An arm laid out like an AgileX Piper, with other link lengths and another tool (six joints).
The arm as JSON. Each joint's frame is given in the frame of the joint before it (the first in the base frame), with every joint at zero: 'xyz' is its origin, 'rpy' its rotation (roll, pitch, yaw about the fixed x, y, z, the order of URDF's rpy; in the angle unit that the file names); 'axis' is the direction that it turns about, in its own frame. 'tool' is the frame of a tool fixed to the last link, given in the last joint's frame.
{
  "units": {
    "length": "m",
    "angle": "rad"
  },
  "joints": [
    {
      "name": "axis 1",
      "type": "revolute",
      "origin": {
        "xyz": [
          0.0,
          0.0,
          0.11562
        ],
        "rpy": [
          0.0,
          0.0,
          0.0
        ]
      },
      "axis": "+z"
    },
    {
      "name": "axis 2",
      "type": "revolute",
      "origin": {
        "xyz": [
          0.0,
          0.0,
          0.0
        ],
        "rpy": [
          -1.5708,
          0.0,
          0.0
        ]
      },
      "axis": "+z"
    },
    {
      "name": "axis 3",
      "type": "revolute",
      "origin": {
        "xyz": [
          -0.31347,
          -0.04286,
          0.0
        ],
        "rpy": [
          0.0,
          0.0,
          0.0
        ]
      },
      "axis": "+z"
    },
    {
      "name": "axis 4",
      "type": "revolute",
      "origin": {
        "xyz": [
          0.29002,
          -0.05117,
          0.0
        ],
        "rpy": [
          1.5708,
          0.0,
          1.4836
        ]
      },
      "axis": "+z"
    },
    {
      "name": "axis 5",
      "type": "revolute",
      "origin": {
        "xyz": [
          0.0,
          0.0,
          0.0
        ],
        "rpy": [
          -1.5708,
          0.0,
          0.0
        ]
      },
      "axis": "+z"
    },
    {
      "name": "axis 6",
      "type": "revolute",
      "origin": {
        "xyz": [
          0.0,
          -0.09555,
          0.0
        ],
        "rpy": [
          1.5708,
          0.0,
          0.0
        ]
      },
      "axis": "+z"
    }
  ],
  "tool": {
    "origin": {
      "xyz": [
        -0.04,
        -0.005,
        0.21
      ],
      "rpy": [
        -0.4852,
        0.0,
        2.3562
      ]
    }
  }
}
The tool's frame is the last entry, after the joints.
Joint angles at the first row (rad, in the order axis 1, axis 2, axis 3, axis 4, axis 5, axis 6):
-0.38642 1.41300 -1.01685 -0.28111 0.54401 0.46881
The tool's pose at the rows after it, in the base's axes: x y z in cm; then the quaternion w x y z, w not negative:
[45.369, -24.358, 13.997, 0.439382, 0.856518, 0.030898, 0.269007]
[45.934, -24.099, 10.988, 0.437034, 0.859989, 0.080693, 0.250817]
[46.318, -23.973, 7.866, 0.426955, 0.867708, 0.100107, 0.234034]
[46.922, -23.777, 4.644, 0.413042, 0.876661, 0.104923, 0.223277]
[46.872, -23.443, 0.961, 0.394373, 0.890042, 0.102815, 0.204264]
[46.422, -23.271, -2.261, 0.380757, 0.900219, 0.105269, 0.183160]
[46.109, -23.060, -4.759, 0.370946, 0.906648, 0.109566, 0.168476]
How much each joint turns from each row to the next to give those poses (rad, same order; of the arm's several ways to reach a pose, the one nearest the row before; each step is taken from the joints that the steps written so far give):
-0.00001 0.05656 -0.00001 0.00226 0.00562 -0.08222
0.00001 0.06337 0.00002 0.00184 -0.01261 -0.08600
-0.00002 0.06695 -0.00001 0.00227 -0.01889 -0.02314
0.00001 0.07410 -0.00045 0.01141 -0.03727 -0.00136
0.00000 0.07642 0.00000 0.01718 -0.02220 0.00996
-0.00147 0.06640 -0.00167 0.00246 -0.01093 0.00879
-0.00001 0.05381 -0.00225 -0.00001 -0.01319 0.00388

